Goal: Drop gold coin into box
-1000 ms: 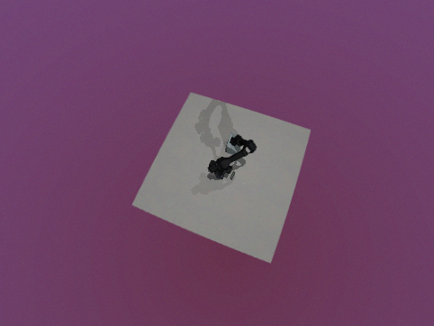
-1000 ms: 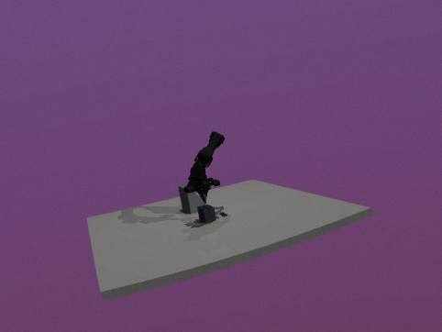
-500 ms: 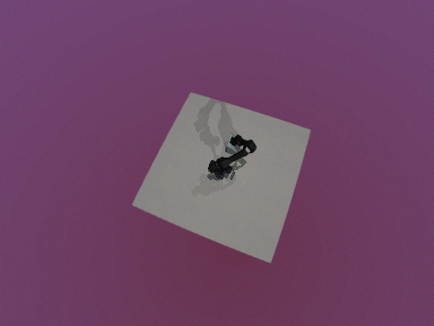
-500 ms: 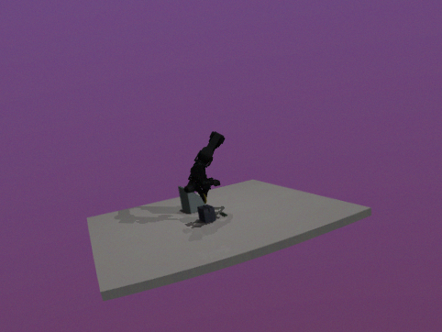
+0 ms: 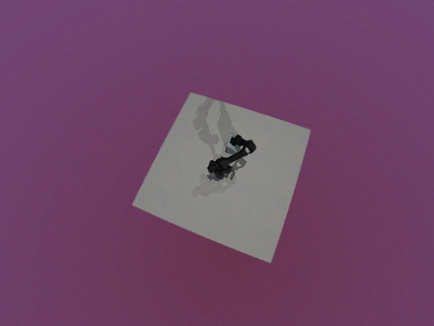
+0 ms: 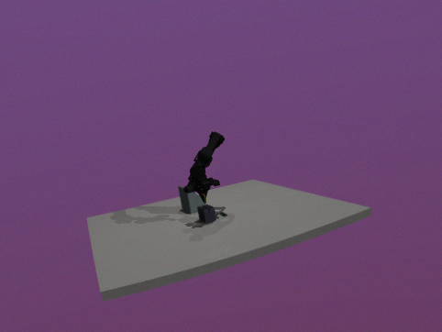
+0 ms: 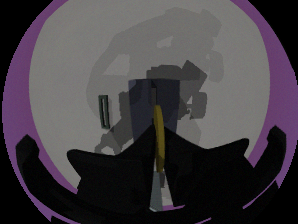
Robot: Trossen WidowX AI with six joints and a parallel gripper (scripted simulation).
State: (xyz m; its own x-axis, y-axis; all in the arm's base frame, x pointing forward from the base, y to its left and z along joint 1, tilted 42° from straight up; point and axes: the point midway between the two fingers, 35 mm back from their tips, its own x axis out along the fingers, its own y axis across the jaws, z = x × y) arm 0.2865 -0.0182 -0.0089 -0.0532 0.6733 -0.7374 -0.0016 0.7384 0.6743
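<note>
My gripper tip is now 2 cm below the gold coin.
</note>
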